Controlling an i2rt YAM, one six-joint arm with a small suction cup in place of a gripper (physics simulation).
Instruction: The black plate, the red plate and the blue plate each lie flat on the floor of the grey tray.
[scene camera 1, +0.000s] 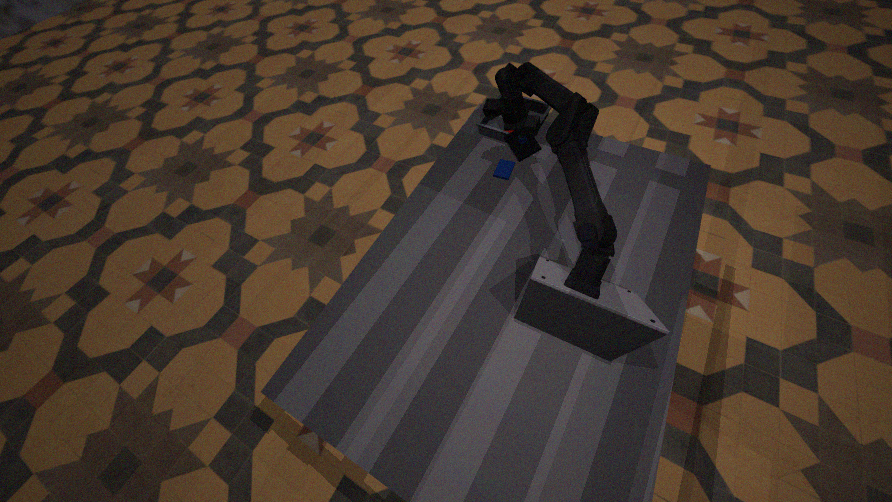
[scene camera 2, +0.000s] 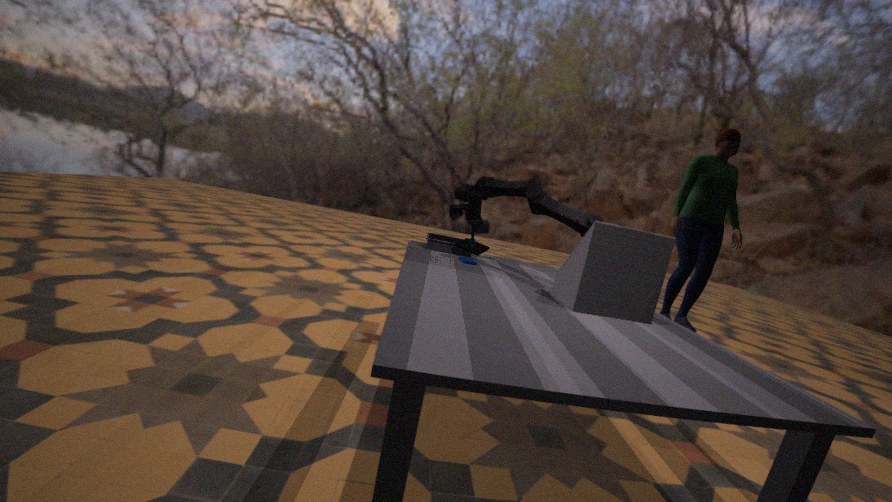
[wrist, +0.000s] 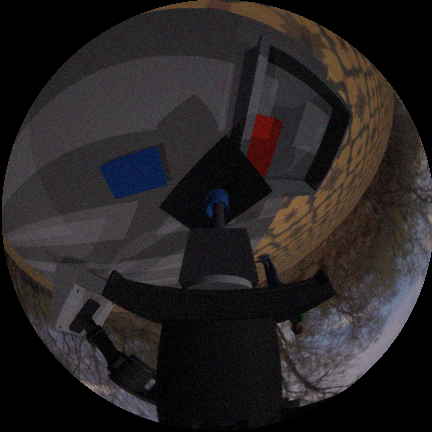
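Where they show: hand at its tool point: (scene camera 1: 523, 142) (scene camera 2: 471, 246) (wrist: 217, 194); arm's base at its link origin: (scene camera 1: 582, 283) (scene camera 2: 607, 254) (wrist: 82, 316).
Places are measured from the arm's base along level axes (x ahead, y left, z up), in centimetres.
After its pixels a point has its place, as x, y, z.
Note:
My suction gripper (scene camera 1: 523, 138) (scene camera 2: 473, 237) @[36.8, -52.0, -12.4] (wrist: 217, 200) holds the black plate (scene camera 1: 529, 150) @[32.8, -48.5, -11.9] (scene camera 2: 479, 247) @[33.7, -49.6, -11.7] (wrist: 220, 167) @[41.0, -51.6, -12.0] at its face. The black plate hangs at the near side of the grey tray (scene camera 1: 491, 131) @[51.3, -54.4, -14.5] (scene camera 2: 439, 240) @[51.7, -53.6, -12.5] (wrist: 245, 92) @[49.9, -54.4, -15.2]; in the wrist view one corner overlaps the tray. Its exact height above the table is hard to tell. The red plate (scene camera 1: 509, 131) @[45.8, -59.7, -16.2] (wrist: 262, 152) @[42.1, -60.1, -16.2] lies in the tray by its near wall, partly hidden by the black plate in the wrist view. The blue plate (scene camera 1: 504, 169) @[38.2, -40.1, -16.6] (scene camera 2: 467, 260) @[38.9, -38.3, -16.6] (wrist: 135, 172) @[39.0, -41.1, -16.6] lies flat on the table outside the tray.
The striped table (scene camera 1: 399, 324) @[37.7, 27.8, -17.5] (scene camera 2: 436, 337) @[50.0, 47.2, -17.5] carries the tray near its far edge. The arm's large wedge-shaped base block (scene camera 1: 580, 318) @[-2.4, 8.5, 0.2] (scene camera 2: 624, 274) @[-2.3, 8.5, -4.2] (wrist: 75, 310) @[5.0, -0.9, -1.5] stands on it. A person (scene camera 2: 708, 193) in a green top is beyond the table.

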